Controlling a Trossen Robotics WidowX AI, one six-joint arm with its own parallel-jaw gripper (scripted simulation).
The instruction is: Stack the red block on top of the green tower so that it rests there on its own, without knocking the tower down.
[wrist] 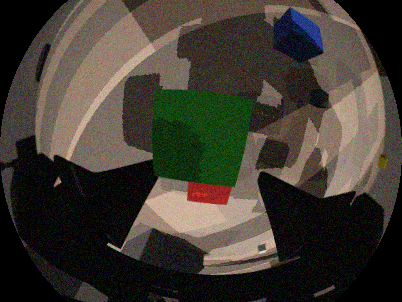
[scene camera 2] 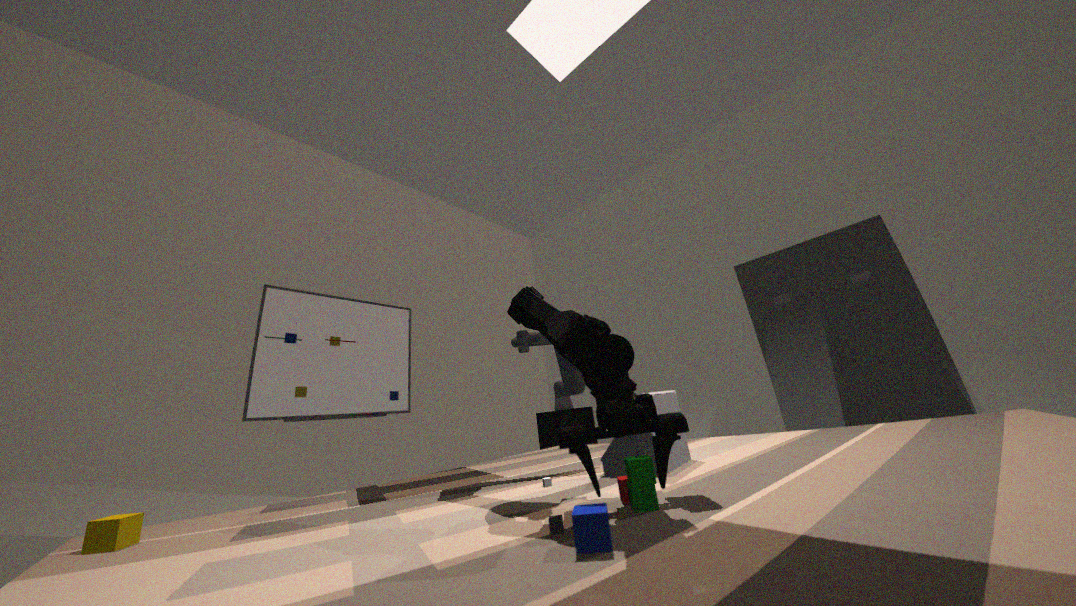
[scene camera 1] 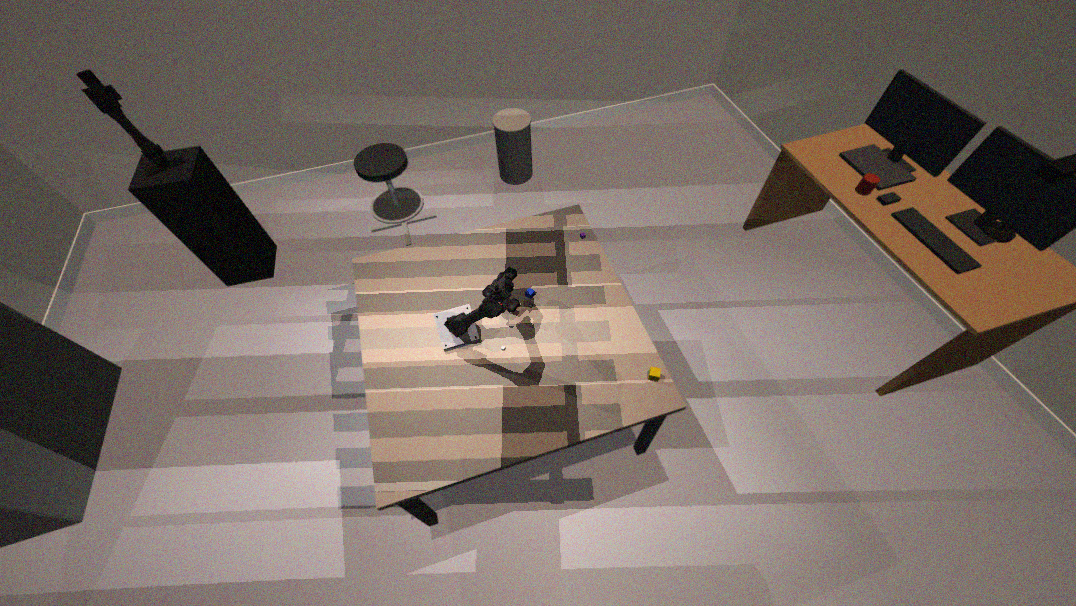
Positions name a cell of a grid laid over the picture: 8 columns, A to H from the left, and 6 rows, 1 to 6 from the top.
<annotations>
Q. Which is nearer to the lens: the red block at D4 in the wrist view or the blue block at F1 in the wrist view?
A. The red block.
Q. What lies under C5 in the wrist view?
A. My gripper.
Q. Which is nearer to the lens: the blue block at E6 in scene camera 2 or the yellow block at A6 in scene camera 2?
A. The blue block.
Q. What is my gripper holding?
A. Nothing.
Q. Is my gripper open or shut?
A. Open.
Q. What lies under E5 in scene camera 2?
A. My gripper.
</annotations>
